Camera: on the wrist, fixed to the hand. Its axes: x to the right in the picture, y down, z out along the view.
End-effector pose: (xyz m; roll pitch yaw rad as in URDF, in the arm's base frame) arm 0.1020 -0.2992 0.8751 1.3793 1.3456 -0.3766
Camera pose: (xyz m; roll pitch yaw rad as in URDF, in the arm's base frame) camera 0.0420 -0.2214 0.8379 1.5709 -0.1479 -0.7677
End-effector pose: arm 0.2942 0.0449 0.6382 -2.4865 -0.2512 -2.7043
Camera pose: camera 0.3112 0.0281 0.7405 -2.4683 1.1139 2.7338
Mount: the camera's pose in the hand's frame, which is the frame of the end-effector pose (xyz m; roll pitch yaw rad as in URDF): 0.0174 -0.0794 -0.0666 -0.0457 -0.5776 1.4985
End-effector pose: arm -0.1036 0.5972 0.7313 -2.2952 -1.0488 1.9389
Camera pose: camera -0.0770 0.5205 0.7980 -1.7367 0.4556 1.7769
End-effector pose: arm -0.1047 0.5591 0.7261 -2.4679 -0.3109 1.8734
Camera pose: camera -0.1199 0.5391 0.8281 -2.3473 1.0845 1.1414
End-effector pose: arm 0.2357 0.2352 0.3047 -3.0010 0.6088 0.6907
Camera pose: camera 0.2365 0.3258 0.3580 2.3392 0.6116 -1.2903
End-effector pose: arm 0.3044 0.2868 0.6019 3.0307 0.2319 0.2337
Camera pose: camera 0.3137 0.3777 0.6538 2.8270 0.4691 -1.3871
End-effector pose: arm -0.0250 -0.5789 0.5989 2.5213 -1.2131 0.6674
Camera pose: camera -0.0901 -0.4986 0.6180 -2.0143 -0.0712 -0.9210
